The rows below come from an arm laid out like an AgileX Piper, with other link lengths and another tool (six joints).
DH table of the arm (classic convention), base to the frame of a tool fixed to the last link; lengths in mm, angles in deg. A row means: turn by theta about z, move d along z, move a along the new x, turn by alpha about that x. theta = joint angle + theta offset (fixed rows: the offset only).
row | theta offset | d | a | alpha
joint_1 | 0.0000 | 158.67 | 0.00 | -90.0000
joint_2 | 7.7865 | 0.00 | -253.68 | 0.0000
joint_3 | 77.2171 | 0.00 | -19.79 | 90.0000
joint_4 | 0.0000 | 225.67 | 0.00 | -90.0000
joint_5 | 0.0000 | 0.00 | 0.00 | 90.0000
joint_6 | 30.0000 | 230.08 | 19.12 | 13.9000
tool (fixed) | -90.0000 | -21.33 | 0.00 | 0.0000
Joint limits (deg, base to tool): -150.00..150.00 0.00..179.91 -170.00..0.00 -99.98..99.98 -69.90..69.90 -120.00..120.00
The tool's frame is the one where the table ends.
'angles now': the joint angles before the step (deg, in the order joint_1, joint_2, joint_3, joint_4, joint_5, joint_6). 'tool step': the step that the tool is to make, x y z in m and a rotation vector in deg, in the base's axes. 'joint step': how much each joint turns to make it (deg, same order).
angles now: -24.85, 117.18, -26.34, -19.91, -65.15, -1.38
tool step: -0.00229, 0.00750, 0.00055, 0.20, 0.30, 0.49
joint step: 1.38, -0.71, 1.06, 0.89, 0.00, 0.00
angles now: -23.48, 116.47, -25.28, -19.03, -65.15, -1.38
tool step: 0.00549, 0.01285, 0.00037, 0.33, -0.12, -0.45
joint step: 4.79, 0.00, 0.00, 5.25, 0.00, 0.00
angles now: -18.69, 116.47, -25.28, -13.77, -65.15, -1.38
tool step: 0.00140, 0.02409, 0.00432, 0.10, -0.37, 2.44
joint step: 5.03, -1.21, 0.99, 2.60, -0.12, 0.00
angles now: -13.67, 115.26, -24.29, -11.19, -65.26, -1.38
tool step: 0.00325, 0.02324, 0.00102, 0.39, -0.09, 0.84
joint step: 6.63, -0.25, 0.12, 5.80, 0.11, 0.00
